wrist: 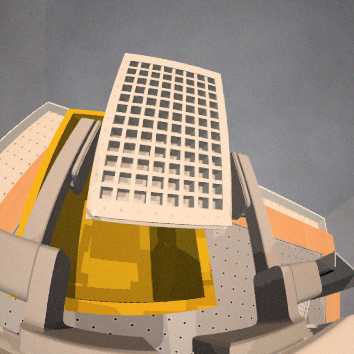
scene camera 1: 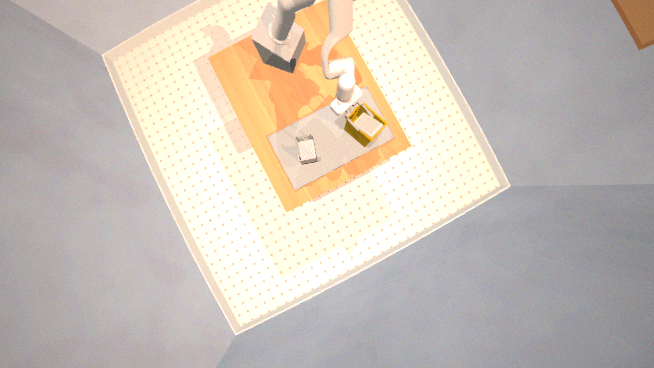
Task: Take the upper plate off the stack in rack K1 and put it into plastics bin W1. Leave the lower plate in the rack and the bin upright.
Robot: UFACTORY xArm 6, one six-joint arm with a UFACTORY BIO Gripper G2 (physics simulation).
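Note:
My gripper (scene camera 1: 358, 114) (wrist: 162, 167) is shut on the upper plate (scene camera 1: 368, 123) (wrist: 165, 135), a pale plate with a grid of square wells, held by its two long sides. The plate is over the opening of yellow plastics bin W1 (scene camera 1: 356, 134) (wrist: 140, 306), inside the bin's outline in the scene view; its height against the rim is hard to tell. The bin stands upright. The lower plate (scene camera 1: 307, 150) (wrist: 303, 307) sits in rack K1 (scene camera 1: 309, 162), left of the bin in the scene view. In the wrist view a finger and the gripper body hide most of the rack.
Bin and rack stand on a grey perforated mat (scene camera 1: 332, 160) (wrist: 230, 270) on a wooden board (scene camera 1: 232, 67). The arm's base block (scene camera 1: 277, 50) stands at the board's upper part in the scene view. A raised pale edge (scene camera 1: 172, 215) surrounds the dotted table.

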